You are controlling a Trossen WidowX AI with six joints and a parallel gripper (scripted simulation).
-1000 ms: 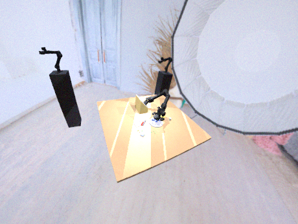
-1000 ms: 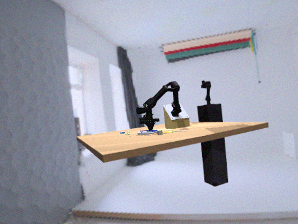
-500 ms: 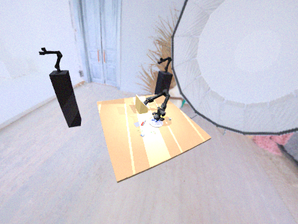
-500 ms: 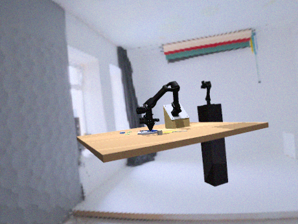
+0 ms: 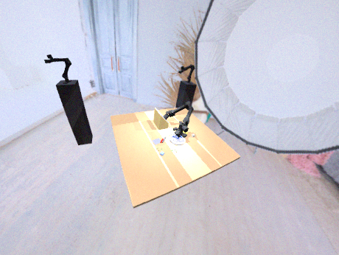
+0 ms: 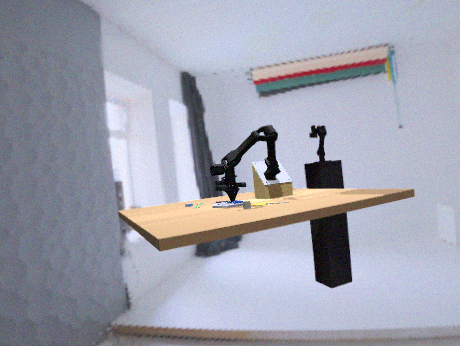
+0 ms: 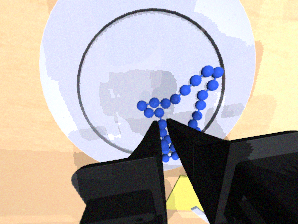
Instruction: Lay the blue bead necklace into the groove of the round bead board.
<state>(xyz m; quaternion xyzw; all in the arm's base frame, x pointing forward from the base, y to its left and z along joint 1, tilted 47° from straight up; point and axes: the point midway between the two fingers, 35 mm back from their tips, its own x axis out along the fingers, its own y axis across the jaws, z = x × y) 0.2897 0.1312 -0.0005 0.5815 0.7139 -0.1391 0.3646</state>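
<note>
Right now my gripper tip is 2 cm to the left of the round bead board, 1 cm short of it and 1 cm above it. From my gripper tip the other things lie so: yellow flat piece 14 cm to the left, 12 cm behind, 2 cm below; red-and-grey object 20 cm to the right, 1 cm below, 1 cm behind; white cylinder 22 cm to the left, 1 cm ahead.
</note>
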